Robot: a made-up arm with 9 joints. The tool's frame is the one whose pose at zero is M. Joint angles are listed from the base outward.
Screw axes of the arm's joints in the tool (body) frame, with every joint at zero. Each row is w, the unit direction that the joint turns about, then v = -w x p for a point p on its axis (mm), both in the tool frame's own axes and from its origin. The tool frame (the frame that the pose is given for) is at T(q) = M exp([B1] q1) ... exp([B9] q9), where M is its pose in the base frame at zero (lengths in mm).
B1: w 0 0 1 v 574.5 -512.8 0.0
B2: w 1 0 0 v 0.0 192.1 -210.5
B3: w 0 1 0 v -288.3 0.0 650.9
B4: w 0 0 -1 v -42.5 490.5 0.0
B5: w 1 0 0 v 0.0 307.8 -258.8
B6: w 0 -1 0 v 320.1 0.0 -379.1
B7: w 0 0 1 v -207.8 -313.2 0.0
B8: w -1 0 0 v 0.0 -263.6 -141.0
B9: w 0 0 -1 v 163.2 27.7 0.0
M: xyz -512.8 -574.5 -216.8 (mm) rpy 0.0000 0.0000 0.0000 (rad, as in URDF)
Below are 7 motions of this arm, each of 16 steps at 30 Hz.
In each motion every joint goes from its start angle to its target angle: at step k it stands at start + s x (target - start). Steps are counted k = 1, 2, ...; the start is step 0. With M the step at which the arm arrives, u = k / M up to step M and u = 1 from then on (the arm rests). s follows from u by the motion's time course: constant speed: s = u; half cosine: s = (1 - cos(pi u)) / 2; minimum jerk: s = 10 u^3 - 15 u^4 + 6 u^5.
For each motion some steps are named. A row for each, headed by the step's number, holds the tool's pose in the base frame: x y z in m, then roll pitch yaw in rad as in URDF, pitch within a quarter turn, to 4 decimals.
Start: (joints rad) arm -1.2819 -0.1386 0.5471 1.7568 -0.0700 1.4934 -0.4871 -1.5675 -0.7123
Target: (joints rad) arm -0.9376 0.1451 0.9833 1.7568 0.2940 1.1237 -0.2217 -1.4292 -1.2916
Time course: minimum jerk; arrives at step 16
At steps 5, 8, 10, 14, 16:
5: -0.3864 -0.2005 -0.1992 -1.3734 -0.6629 -0.0479
8: -0.3654 -0.1816 -0.2450 -1.2133 -0.6051 -0.0905
10: -0.3500 -0.1584 -0.2688 -1.0959 -0.5544 -0.0930
14: -0.3351 -0.1231 -0.2848 -0.9592 -0.4918 -0.0629
16: -0.3344 -0.1207 -0.2854 -0.9507 -0.4880 -0.0598

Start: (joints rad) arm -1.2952 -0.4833 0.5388 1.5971 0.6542 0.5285 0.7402 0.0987 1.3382
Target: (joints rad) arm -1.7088 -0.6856 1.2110 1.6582 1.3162 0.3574 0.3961 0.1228 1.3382
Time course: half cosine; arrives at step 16
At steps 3, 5, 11, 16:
3: -0.5988 0.1059 -0.3215 0.9045 -0.7393 2.3046
5: -0.5957 0.1338 -0.3231 0.9403 -0.7081 2.1953
11: -0.5806 0.2537 -0.3191 1.0632 -0.5771 1.7928
16: -0.5701 0.3060 -0.3119 1.1024 -0.5241 1.6485

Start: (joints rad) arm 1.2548 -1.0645 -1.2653 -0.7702 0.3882 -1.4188 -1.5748 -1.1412 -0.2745
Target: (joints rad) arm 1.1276 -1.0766 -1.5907 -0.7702 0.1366 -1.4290 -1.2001 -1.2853 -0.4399
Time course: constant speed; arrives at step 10
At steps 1, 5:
1: 0.7774 0.0410 -0.1219 -0.9982 -0.7457 1.7642
5: 0.7442 -0.0064 -0.1123 -1.0190 -0.6985 1.9075

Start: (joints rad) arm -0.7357 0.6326 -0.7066 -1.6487 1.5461 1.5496 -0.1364 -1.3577 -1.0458
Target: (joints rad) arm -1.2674 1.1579 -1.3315 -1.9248 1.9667 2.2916 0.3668 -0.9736 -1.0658
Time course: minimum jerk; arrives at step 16
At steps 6, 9, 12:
6: -0.2762 0.2278 -0.5963 -2.3787 0.2055 -2.3196
9: 0.0755 0.2496 -0.5291 -2.4331 0.3790 -2.8695
12: 0.3273 0.1088 -0.4097 -2.6187 0.4726 2.8914

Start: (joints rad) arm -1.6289 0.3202 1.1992 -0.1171 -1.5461 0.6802 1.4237 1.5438 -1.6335
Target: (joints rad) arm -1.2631 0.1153 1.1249 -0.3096 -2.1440 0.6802 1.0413 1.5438 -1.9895
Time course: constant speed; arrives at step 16
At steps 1, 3, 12, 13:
1: -0.5161 -0.9146 0.6661 0.9451 0.9261 -2.5807
3: -0.4145 -0.9143 0.7233 1.0385 0.8375 -2.4187
12: 0.0069 -0.7471 0.9352 1.2762 0.4065 -1.8567
13: 0.0455 -0.7136 0.9532 1.2922 0.3576 -1.8027

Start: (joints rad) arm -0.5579 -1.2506 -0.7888 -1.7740 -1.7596 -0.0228 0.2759 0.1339 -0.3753
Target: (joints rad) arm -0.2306 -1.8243 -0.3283 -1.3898 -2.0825 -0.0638 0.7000 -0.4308 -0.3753
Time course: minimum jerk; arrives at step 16
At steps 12, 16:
12: -0.4513 0.3253 0.6601 1.9060 0.3725 -1.0885
16: -0.4919 0.3666 0.6092 1.9611 0.2718 -1.0795

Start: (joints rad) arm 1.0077 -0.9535 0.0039 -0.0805 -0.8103 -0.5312 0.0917 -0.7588 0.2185
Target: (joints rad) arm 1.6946 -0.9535 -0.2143 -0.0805 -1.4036 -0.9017 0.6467 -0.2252 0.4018
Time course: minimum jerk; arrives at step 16
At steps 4, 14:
4: -0.1299 -0.5721 0.1690 -1.1050 -0.1569 0.4471
14: 0.0904 -0.7094 0.1137 -1.7696 -0.4473 0.9326

